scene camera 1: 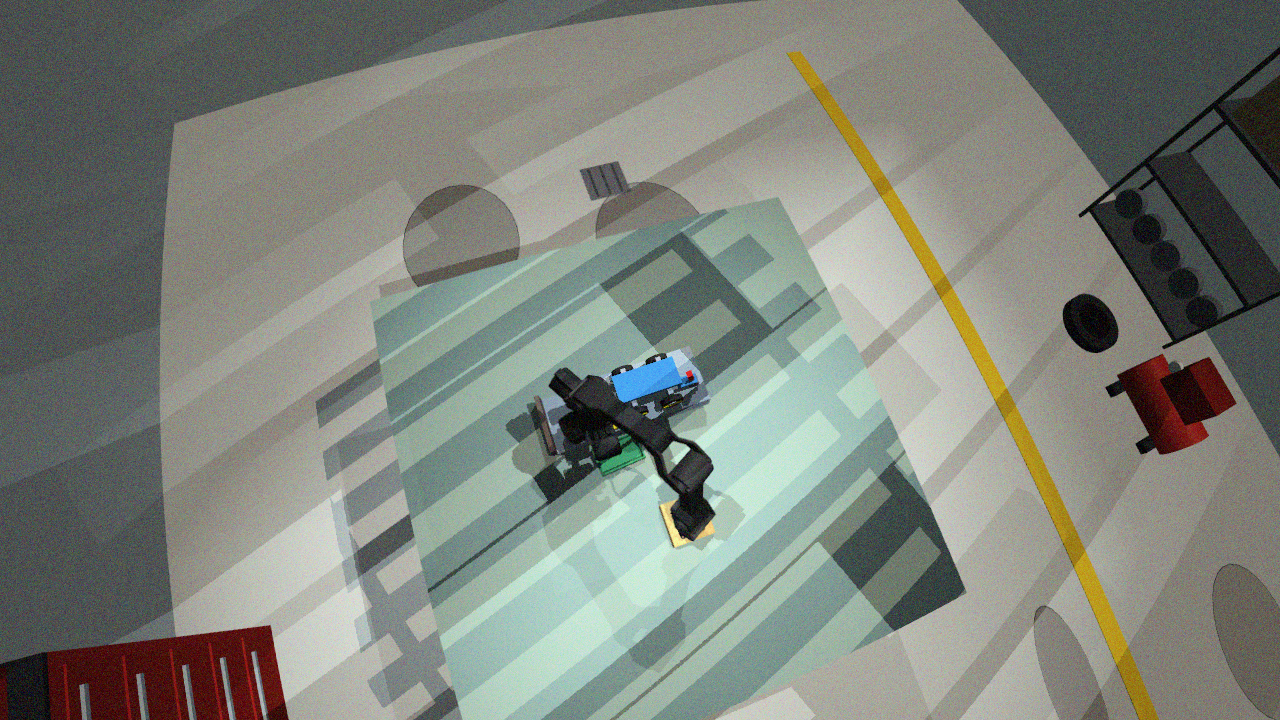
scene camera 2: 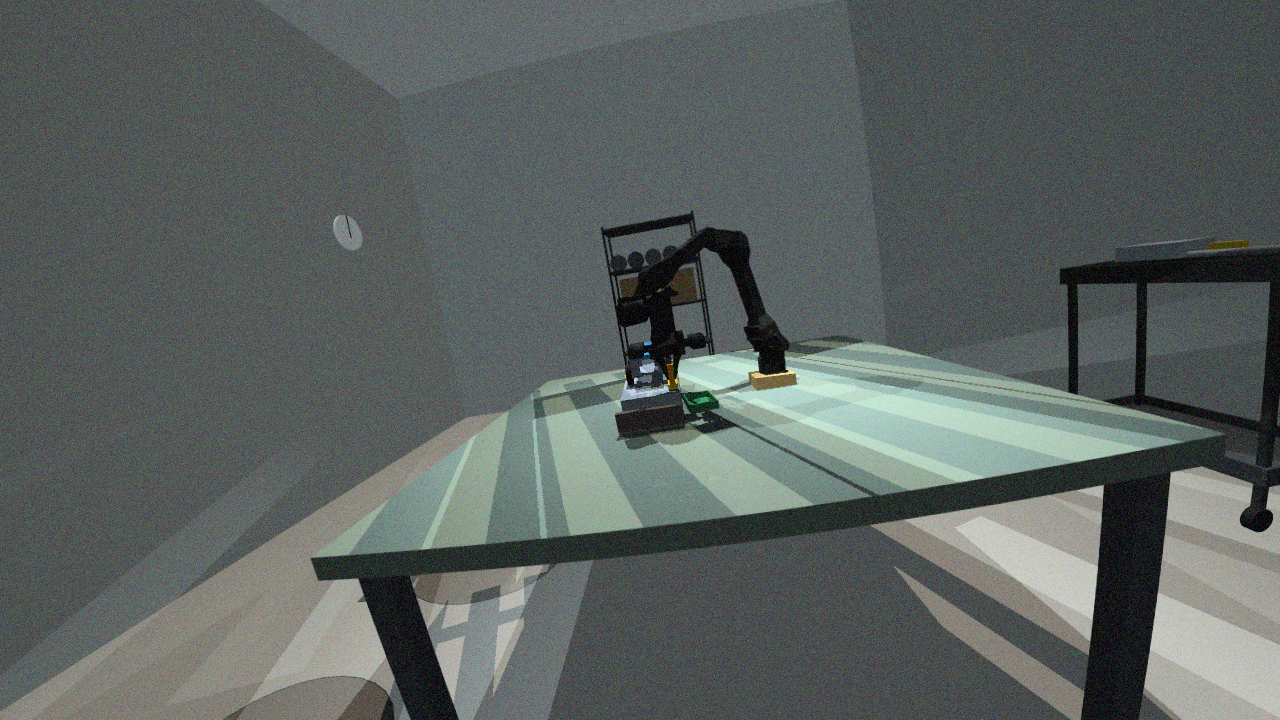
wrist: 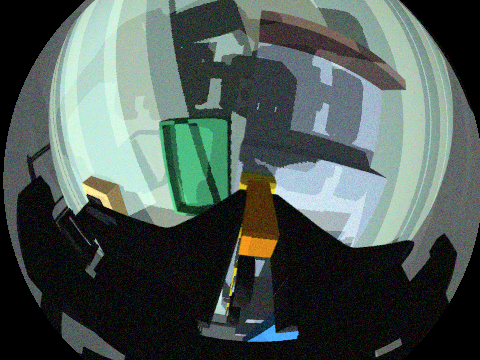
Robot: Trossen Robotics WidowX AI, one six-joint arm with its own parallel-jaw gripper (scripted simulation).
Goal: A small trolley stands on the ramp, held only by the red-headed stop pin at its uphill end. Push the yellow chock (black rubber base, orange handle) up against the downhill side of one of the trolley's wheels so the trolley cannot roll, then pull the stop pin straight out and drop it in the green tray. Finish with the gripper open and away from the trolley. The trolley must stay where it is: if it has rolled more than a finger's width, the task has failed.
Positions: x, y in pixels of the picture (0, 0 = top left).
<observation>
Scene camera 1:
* my gripper: 600, 427
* blue trolley: 660, 373
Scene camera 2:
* my gripper: 671, 379
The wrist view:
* my gripper: 257, 198
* yellow chock: 259, 233
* blue trolley: 250, 307
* green tray: 198, 155
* grey ramp: 340, 196
</observation>
